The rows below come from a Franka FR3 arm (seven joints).
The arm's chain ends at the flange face. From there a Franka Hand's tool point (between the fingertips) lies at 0.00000 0.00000 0.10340 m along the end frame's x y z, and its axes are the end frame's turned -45 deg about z.
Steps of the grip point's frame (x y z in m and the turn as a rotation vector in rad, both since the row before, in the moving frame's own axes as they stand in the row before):
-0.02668 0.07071 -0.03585 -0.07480 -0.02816 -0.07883
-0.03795 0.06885 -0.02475 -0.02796 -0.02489 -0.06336
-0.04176 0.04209 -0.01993 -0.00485 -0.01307 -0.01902
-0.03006 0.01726 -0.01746 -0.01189 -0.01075 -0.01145
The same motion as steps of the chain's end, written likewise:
0.02743 0.06149 -0.03552 -0.07280 0.03298 -0.07883
0.02150 0.07167 -0.02468 -0.03737 0.00217 -0.06336
0.00082 0.05798 -0.01992 -0.01267 -0.00581 -0.01902
-0.00914 0.03181 -0.01745 -0.01601 0.00081 -0.01145

